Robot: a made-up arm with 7 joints. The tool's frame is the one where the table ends. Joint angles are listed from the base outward.
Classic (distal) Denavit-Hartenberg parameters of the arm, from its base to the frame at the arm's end. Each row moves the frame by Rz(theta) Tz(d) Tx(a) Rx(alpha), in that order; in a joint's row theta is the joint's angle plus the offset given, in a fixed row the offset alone. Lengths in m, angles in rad.
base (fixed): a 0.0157  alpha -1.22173  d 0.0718  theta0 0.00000
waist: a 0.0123  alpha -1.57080  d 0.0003  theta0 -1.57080
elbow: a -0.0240  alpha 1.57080  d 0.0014  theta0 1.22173
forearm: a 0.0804  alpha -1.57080  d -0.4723  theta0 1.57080
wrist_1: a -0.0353  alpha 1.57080  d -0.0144  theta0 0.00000
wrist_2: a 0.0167  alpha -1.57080  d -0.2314  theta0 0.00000
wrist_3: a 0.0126  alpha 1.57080  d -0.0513  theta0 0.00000
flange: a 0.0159  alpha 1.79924  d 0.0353  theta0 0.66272
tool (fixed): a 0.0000  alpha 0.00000  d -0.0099  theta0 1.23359
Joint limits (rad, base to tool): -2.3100..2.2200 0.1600..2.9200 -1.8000..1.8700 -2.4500..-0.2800 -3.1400..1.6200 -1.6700..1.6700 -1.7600..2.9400
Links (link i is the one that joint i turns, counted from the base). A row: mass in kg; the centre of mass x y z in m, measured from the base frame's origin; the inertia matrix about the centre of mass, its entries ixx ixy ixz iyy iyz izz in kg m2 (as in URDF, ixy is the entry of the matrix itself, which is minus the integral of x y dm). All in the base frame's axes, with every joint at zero. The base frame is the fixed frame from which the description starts. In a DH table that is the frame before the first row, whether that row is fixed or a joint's. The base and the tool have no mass.
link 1: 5.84; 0.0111 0.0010 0.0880; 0.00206 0 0 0.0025 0.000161 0.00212
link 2: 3.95; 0.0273 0.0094 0.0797; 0.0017 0 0 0.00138 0 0.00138
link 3: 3.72; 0.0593 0.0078 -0.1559; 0.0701 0 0.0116 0.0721 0 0.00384
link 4: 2.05; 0.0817 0.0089 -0.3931; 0.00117 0 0 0.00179 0 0.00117
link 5: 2.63; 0.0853 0.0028 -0.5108; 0.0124 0 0.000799 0.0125 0 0.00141
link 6: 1.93; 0.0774 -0.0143 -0.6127; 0.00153 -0.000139 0 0.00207 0 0.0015
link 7: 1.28; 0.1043 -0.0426 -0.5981; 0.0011 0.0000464 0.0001 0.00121 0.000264 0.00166
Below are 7 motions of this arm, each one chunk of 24 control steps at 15 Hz.
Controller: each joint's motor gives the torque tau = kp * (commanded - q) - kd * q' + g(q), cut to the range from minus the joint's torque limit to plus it. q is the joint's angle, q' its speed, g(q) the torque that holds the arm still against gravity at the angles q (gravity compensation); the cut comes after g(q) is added. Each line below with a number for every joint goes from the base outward.
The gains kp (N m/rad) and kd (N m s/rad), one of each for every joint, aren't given. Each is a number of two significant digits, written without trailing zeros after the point. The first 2 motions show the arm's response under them.
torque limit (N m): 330 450 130 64 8.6 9.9 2.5
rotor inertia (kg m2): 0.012 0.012 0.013 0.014 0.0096 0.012 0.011
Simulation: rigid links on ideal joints. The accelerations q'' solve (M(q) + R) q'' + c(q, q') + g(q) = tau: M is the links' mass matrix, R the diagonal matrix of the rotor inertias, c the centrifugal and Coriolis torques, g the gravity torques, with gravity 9.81 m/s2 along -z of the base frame. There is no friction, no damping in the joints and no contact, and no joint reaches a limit. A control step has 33 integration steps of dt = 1/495 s. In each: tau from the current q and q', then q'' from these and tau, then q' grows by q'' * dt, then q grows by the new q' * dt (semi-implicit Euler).
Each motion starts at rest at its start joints. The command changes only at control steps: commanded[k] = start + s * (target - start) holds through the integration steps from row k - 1 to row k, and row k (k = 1, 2, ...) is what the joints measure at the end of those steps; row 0 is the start. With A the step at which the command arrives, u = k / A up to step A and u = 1 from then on. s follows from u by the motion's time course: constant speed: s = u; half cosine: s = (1 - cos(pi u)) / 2; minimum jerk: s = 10 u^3 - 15 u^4 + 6 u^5; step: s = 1 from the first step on.
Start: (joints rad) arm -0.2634 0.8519 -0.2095 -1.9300 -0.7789 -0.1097 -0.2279
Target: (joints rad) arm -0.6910 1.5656 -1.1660 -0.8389 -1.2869 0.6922 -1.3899
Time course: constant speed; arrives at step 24
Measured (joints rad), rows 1 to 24:
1: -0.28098 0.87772 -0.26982 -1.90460 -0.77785 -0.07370 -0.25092
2: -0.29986 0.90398 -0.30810 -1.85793 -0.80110 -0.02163 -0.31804
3: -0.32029 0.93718 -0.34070 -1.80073 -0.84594 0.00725 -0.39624
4: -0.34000 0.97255 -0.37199 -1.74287 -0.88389 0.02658 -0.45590
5: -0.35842 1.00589 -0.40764 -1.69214 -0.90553 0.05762 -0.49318
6: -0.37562 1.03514 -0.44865 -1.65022 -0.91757 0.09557 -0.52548
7: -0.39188 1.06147 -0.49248 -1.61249 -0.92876 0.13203 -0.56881
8: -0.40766 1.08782 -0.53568 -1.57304 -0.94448 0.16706 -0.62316
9: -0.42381 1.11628 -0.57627 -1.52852 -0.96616 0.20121 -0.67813
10: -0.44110 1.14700 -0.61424 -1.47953 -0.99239 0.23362 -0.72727
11: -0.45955 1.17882 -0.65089 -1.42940 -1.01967 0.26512 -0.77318
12: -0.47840 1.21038 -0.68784 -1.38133 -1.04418 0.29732 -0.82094
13: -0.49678 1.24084 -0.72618 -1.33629 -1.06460 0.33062 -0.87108
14: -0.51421 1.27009 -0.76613 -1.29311 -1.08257 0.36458 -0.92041
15: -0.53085 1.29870 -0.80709 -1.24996 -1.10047 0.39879 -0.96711
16: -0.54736 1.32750 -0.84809 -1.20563 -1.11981 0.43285 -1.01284
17: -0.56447 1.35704 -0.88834 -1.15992 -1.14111 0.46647 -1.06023
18: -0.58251 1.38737 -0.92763 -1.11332 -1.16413 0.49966 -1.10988
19: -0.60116 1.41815 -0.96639 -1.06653 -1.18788 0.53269 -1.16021
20: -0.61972 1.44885 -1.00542 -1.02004 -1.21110 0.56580 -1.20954
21: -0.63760 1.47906 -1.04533 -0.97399 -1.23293 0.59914 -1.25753
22: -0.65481 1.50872 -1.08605 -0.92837 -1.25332 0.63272 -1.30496
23: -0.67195 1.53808 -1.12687 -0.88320 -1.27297 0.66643 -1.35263
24: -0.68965 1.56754 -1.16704 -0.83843 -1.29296 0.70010 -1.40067
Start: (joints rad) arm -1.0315 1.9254 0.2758 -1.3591 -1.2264 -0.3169 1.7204
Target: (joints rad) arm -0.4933 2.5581 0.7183 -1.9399 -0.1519 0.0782 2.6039
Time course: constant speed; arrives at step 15
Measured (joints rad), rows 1 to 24:
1: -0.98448 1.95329 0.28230 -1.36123 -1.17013 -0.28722 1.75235
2: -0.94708 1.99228 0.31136 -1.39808 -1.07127 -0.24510 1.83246
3: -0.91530 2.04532 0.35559 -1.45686 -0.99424 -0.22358 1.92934
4: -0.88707 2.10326 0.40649 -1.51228 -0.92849 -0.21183 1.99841
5: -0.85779 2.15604 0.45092 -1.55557 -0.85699 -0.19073 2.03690
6: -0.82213 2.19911 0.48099 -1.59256 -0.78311 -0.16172 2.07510
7: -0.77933 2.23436 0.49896 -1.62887 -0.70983 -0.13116 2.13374
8: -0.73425 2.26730 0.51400 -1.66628 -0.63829 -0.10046 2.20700
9: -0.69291 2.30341 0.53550 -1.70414 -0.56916 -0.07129 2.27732
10: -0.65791 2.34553 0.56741 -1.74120 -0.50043 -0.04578 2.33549
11: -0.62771 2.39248 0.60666 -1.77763 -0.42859 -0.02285 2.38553
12: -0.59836 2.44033 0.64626 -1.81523 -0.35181 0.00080 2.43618
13: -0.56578 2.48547 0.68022 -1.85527 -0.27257 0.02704 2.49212
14: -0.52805 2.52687 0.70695 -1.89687 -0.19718 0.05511 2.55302
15: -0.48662 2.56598 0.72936 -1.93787 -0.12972 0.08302 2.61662
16: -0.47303 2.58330 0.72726 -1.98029 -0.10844 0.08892 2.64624
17: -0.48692 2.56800 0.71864 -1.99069 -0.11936 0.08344 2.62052
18: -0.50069 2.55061 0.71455 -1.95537 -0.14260 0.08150 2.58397
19: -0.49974 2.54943 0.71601 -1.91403 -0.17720 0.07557 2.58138
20: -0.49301 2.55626 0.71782 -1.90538 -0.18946 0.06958 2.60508
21: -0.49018 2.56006 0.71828 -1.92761 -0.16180 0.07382 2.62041
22: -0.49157 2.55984 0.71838 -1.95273 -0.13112 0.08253 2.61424
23: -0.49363 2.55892 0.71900 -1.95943 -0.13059 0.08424 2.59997
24: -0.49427 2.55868 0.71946 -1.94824 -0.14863 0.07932 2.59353
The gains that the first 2 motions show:
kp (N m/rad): 430 650 200 59 11 11 4
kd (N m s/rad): 6.7 17 2.7 1.9 0.18 0.22 0.072
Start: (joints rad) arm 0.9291 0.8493 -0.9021 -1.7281 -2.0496 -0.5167 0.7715
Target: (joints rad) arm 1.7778 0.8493 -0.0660 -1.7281 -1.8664 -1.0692 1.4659
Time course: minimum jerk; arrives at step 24
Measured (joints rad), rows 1 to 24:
1: 0.92954 0.84924 -0.90128 -1.72830 -2.04959 -0.51708 0.77177
2: 0.93252 0.84895 -0.89618 -1.72952 -2.04968 -0.51980 0.77404
3: 0.94060 0.84869 -0.88454 -1.73215 -2.05002 -0.52719 0.78174
4: 0.95619 0.84871 -0.86547 -1.73524 -2.04922 -0.54003 0.79739
5: 0.98108 0.84898 -0.83891 -1.73732 -2.04558 -0.55794 0.82100
6: 1.01603 0.84932 -0.80511 -1.73752 -2.03836 -0.58060 0.85105
7: 1.06063 0.84956 -0.76431 -1.73599 -2.02771 -0.60796 0.88640
8: 1.11347 0.84963 -0.71668 -1.73352 -2.01444 -0.63984 0.92700
9: 1.17259 0.84961 -0.66261 -1.73100 -1.99980 -0.67585 0.97310
10: 1.23598 0.84964 -0.60294 -1.72898 -1.98498 -0.71541 1.02409
11: 1.30190 0.84986 -0.53915 -1.72747 -1.97064 -0.75755 1.07829
12: 1.36894 0.85029 -0.47327 -1.72612 -1.95682 -0.80093 1.13358
13: 1.43578 0.85082 -0.40757 -1.72446 -1.94332 -0.84404 1.18808
14: 1.50093 0.85128 -0.34426 -1.72217 -1.92997 -0.88546 1.24032
15: 1.56260 0.85148 -0.28518 -1.71937 -1.91697 -0.92399 1.28902
16: 1.61881 0.85143 -0.23172 -1.71652 -1.90484 -0.95878 1.33302
17: 1.66774 0.85122 -0.18489 -1.71428 -1.89425 -0.98922 1.37139
18: 1.70800 0.85104 -0.14545 -1.71317 -1.88572 -1.01490 1.40349
19: 1.73895 0.85098 -0.11396 -1.71337 -1.87939 -1.03549 1.42895
20: 1.76065 0.85099 -0.09074 -1.71470 -1.87502 -1.05082 1.44763
21: 1.77387 0.85093 -0.07564 -1.71678 -1.87207 -1.06101 1.45965
22: 1.77993 0.85067 -0.06783 -1.71930 -1.86998 -1.06659 1.46566
23: 1.78068 0.85015 -0.06555 -1.72216 -1.86830 -1.06868 1.46704
24: 1.77856 0.84946 -0.06608 -1.72559 -1.86666 -1.06898 1.46599

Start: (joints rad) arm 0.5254 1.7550 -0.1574 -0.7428 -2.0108 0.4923 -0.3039
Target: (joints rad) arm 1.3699 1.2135 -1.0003 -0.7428 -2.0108 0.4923 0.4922
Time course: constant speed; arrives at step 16
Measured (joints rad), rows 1 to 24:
1: 0.56876 1.75116 -0.19291 -0.75727 -2.08269 0.48827 -0.27008
2: 0.62425 1.71778 -0.25088 -0.74938 -2.14384 0.48237 -0.21446
3: 0.68733 1.66439 -0.32154 -0.73876 -2.07358 0.49059 -0.16269
4: 0.75073 1.60557 -0.39220 -0.74663 -1.96575 0.50507 -0.09980
5: 0.80803 1.55552 -0.45341 -0.76980 -1.92675 0.50863 -0.02444
6: 0.85806 1.52191 -0.50215 -0.78575 -1.94243 0.50307 0.03819
7: 0.90516 1.50091 -0.54405 -0.78016 -1.97958 0.49757 0.07720
8: 0.95481 1.48210 -0.58819 -0.75752 -2.02544 0.49337 0.10516
9: 1.00894 1.45684 -0.63898 -0.73291 -2.05400 0.48999 0.13793
10: 1.06528 1.42249 -0.69454 -0.72145 -2.04687 0.49009 0.18428
11: 1.12044 1.38176 -0.75093 -0.72908 -2.02006 0.49417 0.24427
12: 1.17273 1.33975 -0.80541 -0.74909 -1.99823 0.49820 0.30868
13: 1.22292 1.30079 -0.85731 -0.76807 -1.98975 0.49921 0.36653
14: 1.27330 1.26645 -0.90787 -0.77563 -1.99317 0.49804 0.41477
15: 1.32584 1.23563 -0.95894 -0.76977 -2.00399 0.49640 0.45794
16: 1.38080 1.20599 -1.01145 -0.75601 -2.01437 0.49502 0.50144
17: 1.41973 1.18901 -1.03695 -0.74664 -1.92967 0.50121 0.50807
18: 1.41968 1.19031 -1.03479 -0.74296 -1.87102 0.50718 0.48855
19: 1.38822 1.20144 -1.01272 -0.74315 -1.95767 0.50110 0.48211
20: 1.35011 1.21666 -0.98626 -0.74870 -2.06593 0.49042 0.48694
21: 1.33110 1.22833 -0.97237 -0.75535 -2.10381 0.48339 0.49303
22: 1.34026 1.22892 -0.97887 -0.75112 -2.08227 0.48395 0.49727
23: 1.36681 1.21968 -0.99807 -0.73839 -2.02729 0.49065 0.49504
24: 1.39110 1.20887 -1.01497 -0.73056 -1.97107 0.49712 0.48758

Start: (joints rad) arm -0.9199 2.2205 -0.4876 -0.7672 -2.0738 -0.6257 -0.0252
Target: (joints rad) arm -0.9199 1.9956 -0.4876 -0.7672 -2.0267 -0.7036 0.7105
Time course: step
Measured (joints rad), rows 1 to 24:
1: -0.94811 2.11766 -0.41538 -0.68655 -2.29911 -0.74343 0.35922
2: -0.91789 2.00382 -0.50612 -0.67623 -2.13218 -0.76075 0.94511
3: -0.89572 1.92297 -0.54346 -0.78289 -1.76529 -0.64100 1.07447
4: -0.89302 1.90234 -0.54416 -0.91040 -1.77539 -0.62498 0.78500
5: -0.90551 1.93338 -0.51270 -0.93161 -1.95127 -0.69688 0.51902
6: -0.92190 1.99008 -0.47562 -0.83710 -2.07301 -0.73431 0.54717
7: -0.93417 2.03746 -0.45928 -0.71528 -2.12323 -0.72083 0.73529
8: -0.93674 2.05114 -0.46312 -0.64937 -2.11966 -0.70421 0.82673
9: -0.92948 2.03185 -0.47579 -0.66829 -2.08046 -0.70352 0.75455
10: -0.91909 1.99838 -0.49026 -0.74273 -2.02567 -0.70486 0.65062
11: -0.91200 1.97153 -0.50190 -0.81336 -1.97681 -0.69939 0.64321
12: -0.91050 1.96312 -0.50499 -0.83869 -1.95690 -0.69389 0.71671
13: -0.91414 1.97314 -0.49790 -0.81800 -1.98029 -0.69638 0.76930
14: -0.92013 1.99292 -0.48646 -0.77691 -2.02863 -0.70378 0.74880
15: -0.92482 2.01028 -0.47827 -0.74217 -2.06454 -0.70872 0.69388
16: -0.92587 2.01612 -0.47706 -0.72831 -2.07022 -0.70912 0.66789
17: -0.92346 2.00952 -0.48176 -0.73694 -2.05171 -0.70648 0.68818
18: -0.91968 1.99689 -0.48855 -0.75948 -2.02414 -0.70285 0.72216
19: -0.91688 1.98644 -0.49346 -0.78170 -2.00365 -0.70033 0.73399
20: -0.91629 1.98320 -0.49424 -0.79163 -2.00011 -0.70003 0.72061
21: -0.91774 1.98722 -0.49126 -0.78624 -2.01193 -0.70168 0.70406
22: -0.92004 1.99483 -0.48697 -0.77177 -2.02896 -0.70405 0.70102
23: -0.92178 2.00122 -0.48400 -0.75809 -2.04055 -0.70560 0.70830
24: -0.92213 2.00322 -0.48362 -0.75232 -2.04210 -0.70561 0.71373

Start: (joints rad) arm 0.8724 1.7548 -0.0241 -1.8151 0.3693 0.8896 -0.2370
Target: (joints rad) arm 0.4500 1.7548 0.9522 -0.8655 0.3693 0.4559 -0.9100
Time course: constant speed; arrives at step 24
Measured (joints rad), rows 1 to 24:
1: 0.85831 1.74447 0.00811 -1.79791 0.33236 0.86940 -0.26296
2: 0.84011 1.74503 0.05113 -1.75134 0.32827 0.84546 -0.31366
3: 0.81762 1.75131 0.10400 -1.69214 0.35222 0.83266 -0.35425
4: 0.79475 1.75883 0.15701 -1.64169 0.38160 0.82042 -0.36423
5: 0.77458 1.76305 0.20310 -1.60661 0.40089 0.80056 -0.36400
6: 0.75800 1.76241 0.24098 -1.57848 0.40038 0.77875 -0.38439
7: 0.74373 1.75847 0.27419 -1.54556 0.38178 0.75939 -0.43050
8: 0.72951 1.75399 0.30796 -1.50345 0.36005 0.74111 -0.48121
9: 0.71351 1.75141 0.34599 -1.45642 0.34955 0.72293 -0.51568
10: 0.69525 1.75181 0.38879 -1.41160 0.35380 0.70545 -0.53297
11: 0.67558 1.75450 0.43418 -1.37273 0.36720 0.68852 -0.54725
12: 0.65593 1.75771 0.47920 -1.33832 0.38058 0.67124 -0.57032
13: 0.63739 1.75964 0.52176 -1.30407 0.38669 0.65320 -0.60210
14: 0.62022 1.75951 0.56151 -1.26651 0.38397 0.63469 -0.63547
15: 0.60389 1.75773 0.59963 -1.22500 0.37606 0.61597 -0.66565
16: 0.58755 1.75555 0.63794 -1.18142 0.36837 0.59720 -0.69338
17: 0.57055 1.75421 0.67769 -1.13849 0.36479 0.57869 -0.72129
18: 0.55275 1.75428 0.71903 -1.09810 0.36629 0.56071 -0.74986
19: 0.53448 1.75547 0.76125 -1.06040 0.37109 0.54320 -0.77761
20: 0.51619 1.75696 0.80339 -1.02403 0.37613 0.52576 -0.80384
21: 0.49826 1.75795 0.84478 -0.98709 0.37885 0.50805 -0.82983
22: 0.48076 1.75803 0.88532 -0.94827 0.37847 0.48992 -0.85739
23: 0.46354 1.75736 0.92536 -0.90751 0.37600 0.47149 -0.88682
24: 0.44635 1.75640 0.96538 -0.86576 0.37327 0.45295 -0.91676

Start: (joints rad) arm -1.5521 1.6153 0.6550 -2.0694 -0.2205 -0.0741 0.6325
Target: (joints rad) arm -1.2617 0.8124 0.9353 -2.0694 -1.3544 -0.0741 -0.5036
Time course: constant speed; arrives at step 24
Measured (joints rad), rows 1 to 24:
1: -1.54632 1.59101 0.68975 -2.07787 -0.25498 -0.07126 0.60877
2: -1.53286 1.55716 0.69926 -2.07629 -0.29437 -0.07440 0.54818
3: -1.51383 1.51548 0.69368 -2.07109 -0.36811 -0.07436 0.47705
4: -1.49569 1.47213 0.69322 -2.06350 -0.44399 -0.07387 0.41429
5: -1.48226 1.43552 0.70360 -2.05713 -0.49077 -0.07545 0.36695
6: -1.47319 1.40627 0.72340 -2.05906 -0.52439 -0.07559 0.33233
7: -1.46514 1.37966 0.74405 -2.06729 -0.55971 -0.07446 0.29810
8: -1.45481 1.34996 0.75880 -2.07441 -0.60081 -0.07369 0.25399
9: -1.44158 1.31514 0.76695 -2.07538 -0.65032 -0.07336 0.20059
10: -1.42715 1.27755 0.77282 -2.07048 -0.70582 -0.07339 0.14508
11: -1.41346 1.24096 0.78144 -2.06417 -0.75969 -0.07395 0.09352
12: -1.40139 1.20740 0.79429 -2.06134 -0.80759 -0.07466 0.04756
13: -1.39053 1.17613 0.80917 -2.06355 -0.85138 -0.07479 0.00479
14: -1.37970 1.14494 0.82304 -2.06826 -0.89464 -0.07424 -0.03884
15: -1.36801 1.11213 0.83460 -2.07150 -0.93976 -0.07354 -0.08571
16: -1.35543 1.07769 0.84462 -2.07119 -0.98759 -0.07324 -0.13516
17: -1.34259 1.04280 0.85481 -2.06829 -1.03723 -0.07344 -0.18494
18: -1.33007 1.00863 0.86622 -2.06544 -1.08673 -0.07388 -0.23336
19: -1.31804 0.97548 0.87866 -2.06466 -1.13468 -0.07419 -0.28022
20: -1.30633 0.94281 0.89121 -2.06603 -1.18108 -0.07416 -0.32638
21: -1.29462 0.90991 0.90313 -2.06805 -1.22685 -0.07383 -0.37281
22: -1.28268 0.87645 0.91443 -2.06911 -1.27306 -0.07348 -0.41992
23: -1.27047 0.84260 0.92558 -2.06869 -1.32030 -0.07335 -0.46760
24: -1.25814 0.80877 0.93705 -2.06744 -1.36839 -0.07348 -0.51549

